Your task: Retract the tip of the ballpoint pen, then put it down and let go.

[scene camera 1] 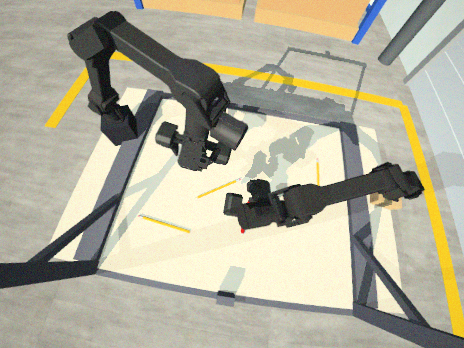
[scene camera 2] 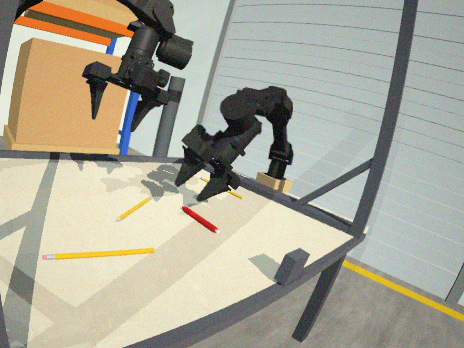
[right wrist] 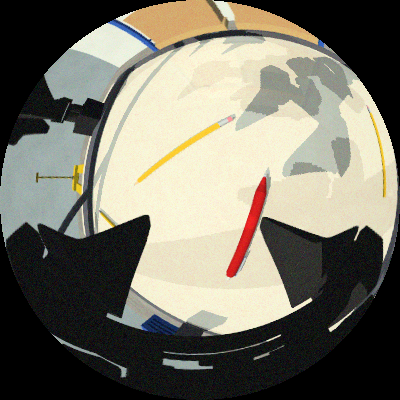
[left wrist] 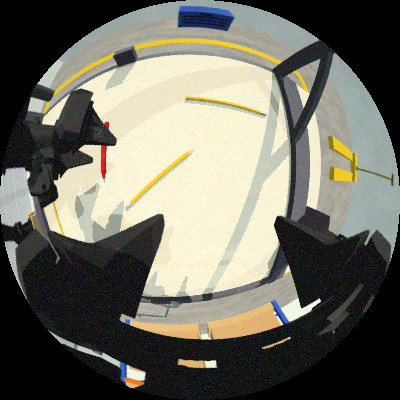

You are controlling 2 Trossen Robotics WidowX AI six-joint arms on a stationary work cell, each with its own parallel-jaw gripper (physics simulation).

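Frame: origin at the left arm's base, x ahead, y left, z up, level; millimetres.
Where they show: left gripper, fingertip midpoint: (scene camera 2: 113, 125) (right wrist: 51, 123) (left wrist: 222, 220); right gripper, fingertip midpoint: (scene camera 2: 187, 193) (right wrist: 207, 222) (left wrist: 101, 151); left arm's base, origin of the base link: (scene camera 1: 114, 117) (right wrist: 78, 114); right arm's base, origin of the base link: (scene camera 2: 275, 176) (left wrist: 31, 225).
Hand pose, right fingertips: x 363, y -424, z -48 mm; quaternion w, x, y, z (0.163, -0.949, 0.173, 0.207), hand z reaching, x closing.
Observation:
Things, the pixels of their top centre, and the offset from my right fingertips.
- red pen, middle of its top: (right wrist: 247, 236) (scene camera 2: 199, 214) (left wrist: 100, 148) (scene camera 1: 246, 215) dx +22, dy -30, dz -44 mm
- yellow pencil, middle of its top: (right wrist: 169, 153) (left wrist: 156, 178) (scene camera 2: 135, 206) (scene camera 1: 217, 188) dx -52, dy +93, dz -50 mm
- second pencil, middle of its top: (scene camera 2: 101, 252) (left wrist: 230, 102) (scene camera 1: 163, 223) dx -260, dy +16, dz -51 mm
- dark block, middle of its top: (scene camera 2: 297, 253) (right wrist: 181, 342) (left wrist: 122, 50) (scene camera 1: 225, 300) dx -114, dy -251, dz -1 mm
A red pen (scene camera 1: 243, 231) (scene camera 2: 200, 219) (left wrist: 104, 160) (right wrist: 248, 225) lies flat on the pale table; in scene camera 1 the right arm hides most of it. A pale bit shows at its blunt end in scene camera 2. In the right wrist view its tapered end points up the picture, with a small grey spot at the point; whether that is an extended tip or shadow I cannot tell. My right gripper (scene camera 2: 189, 193) (right wrist: 207, 222) is open and empty above the table, close to the pen. My left gripper (scene camera 2: 114, 124) (left wrist: 222, 220) is open and empty, higher and farther from the pen.
One yellow pencil (scene camera 1: 218, 188) (scene camera 2: 133, 209) (left wrist: 160, 177) (right wrist: 180, 150) lies between the arms. A second pencil (scene camera 1: 165, 223) (scene camera 2: 100, 254) (left wrist: 225, 104) and a third (scene camera 1: 318, 172) (scene camera 2: 235, 194) (right wrist: 381, 145) lie farther out. A dark block (scene camera 1: 226, 297) (scene camera 2: 292, 266) stands at the frame's edge.

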